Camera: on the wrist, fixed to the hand. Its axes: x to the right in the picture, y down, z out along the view.
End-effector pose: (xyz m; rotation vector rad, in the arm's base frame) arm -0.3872 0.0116 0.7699 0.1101 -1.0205 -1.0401
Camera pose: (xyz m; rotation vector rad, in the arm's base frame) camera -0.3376 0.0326 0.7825 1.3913 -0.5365 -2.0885
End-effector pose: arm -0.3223 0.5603 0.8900 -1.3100 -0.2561 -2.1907
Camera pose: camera -0.3097 0.5099 0.8711 0.2479 1.1509 2.2728
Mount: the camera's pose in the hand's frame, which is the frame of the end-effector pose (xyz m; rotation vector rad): -0.0020 0.0507 -0.0220 0.2325 0.4244 -1.5108
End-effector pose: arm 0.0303 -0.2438 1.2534 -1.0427 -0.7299 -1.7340
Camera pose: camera 0.0707 -0.2800 1.2425 -0.2693 1.4722 2.6561
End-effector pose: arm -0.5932 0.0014 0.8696 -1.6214 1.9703 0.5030
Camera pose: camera -0.6461 0.0005 0.8857 -2.5337 0.4792 -0.6613
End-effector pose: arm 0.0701 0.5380 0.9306 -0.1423 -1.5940 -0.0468
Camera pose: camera 0.0981 0.5855 0.9263 1.1899 -0.9531 -0.9779
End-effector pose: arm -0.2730 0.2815 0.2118 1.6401 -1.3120 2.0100
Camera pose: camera -0.3205 0.2697 0.1861 1.3552 0.3743 1.3023
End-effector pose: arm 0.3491 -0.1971 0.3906 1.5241 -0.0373 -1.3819
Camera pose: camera 0.3939 -0.2056 0.4219 -1.8393 -1.3603 1.8745
